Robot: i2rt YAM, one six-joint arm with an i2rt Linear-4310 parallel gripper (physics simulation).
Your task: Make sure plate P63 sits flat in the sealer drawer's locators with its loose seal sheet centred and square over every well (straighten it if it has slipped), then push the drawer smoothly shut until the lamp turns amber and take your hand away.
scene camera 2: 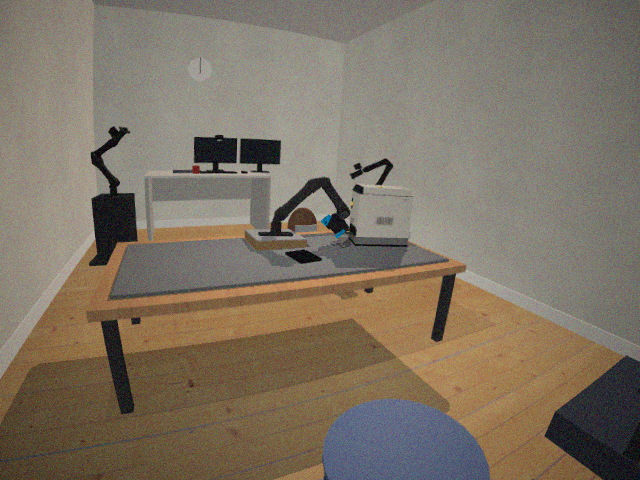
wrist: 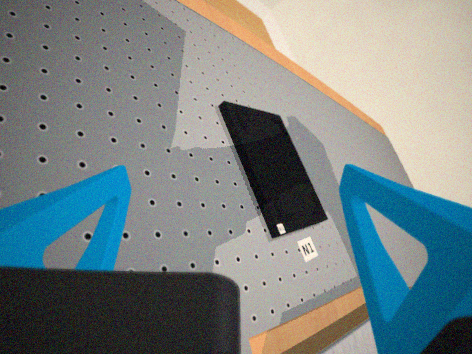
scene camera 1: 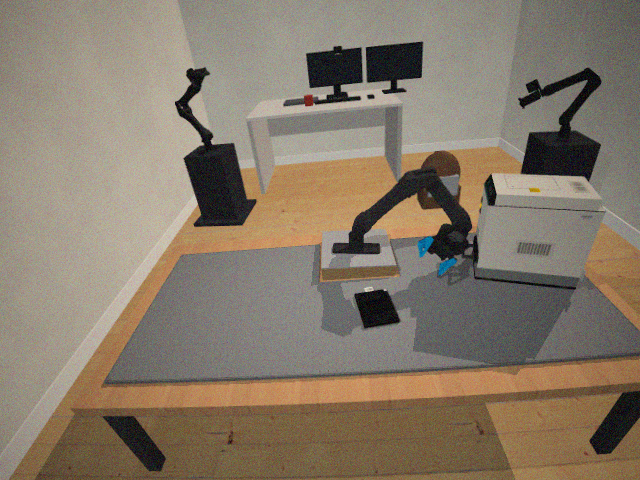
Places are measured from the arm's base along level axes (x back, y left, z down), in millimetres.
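Where they show: gripper, between the fingertips: (scene camera 2: 332,231) (wrist: 235,177) (scene camera 1: 430,266); arm's base, origin of its link: (scene camera 2: 275,234) (scene camera 1: 356,249).
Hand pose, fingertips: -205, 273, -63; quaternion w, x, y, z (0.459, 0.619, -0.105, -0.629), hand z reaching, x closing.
Note:
Things, the pixels of their top centre, and the offset from my fingertips, as dx, dy, dz. "pt": a spot on its surface instead. Level surfaces: height alone.
- white sealer, centre of its top: (scene camera 1: 542,185) (scene camera 2: 383,186) +106, +361, -250
- flat black pad, a spot on its surface: (wrist: 272,172) pt -91, -173, +92
- grey mat, height of its surface: dz +104
- small N1 label, a spot on its surface: (wrist: 307,248) pt -6, -220, +104
The white sealer (scene camera 1: 537,232) (scene camera 2: 382,211) stands at the right end of the mat. Its left side, towards the arm, is turned away from the scene cameras and partly hidden by the wrist, so I cannot make out the drawer or the lamp. Plate P63 and its seal sheet do not show in any view. My gripper (scene camera 1: 436,256) (scene camera 2: 332,227) (wrist: 235,177) is open and empty, with its blue fingers wide apart. It hangs above the mat just left of the sealer, with the fingers pointing away from it. The dark wrist is close to the sealer's left side; contact cannot be told.
A flat black pad (scene camera 1: 377,308) (scene camera 2: 303,256) (wrist: 272,172) lies on the grey mat (scene camera 1: 232,330) (scene camera 2: 180,268) in front of the arm's base block (scene camera 1: 356,273) (scene camera 2: 273,242). A small N1 label (wrist: 307,248) lies beside it. A brown rounded object (scene camera 1: 439,161) (scene camera 2: 302,215) stands behind the table.

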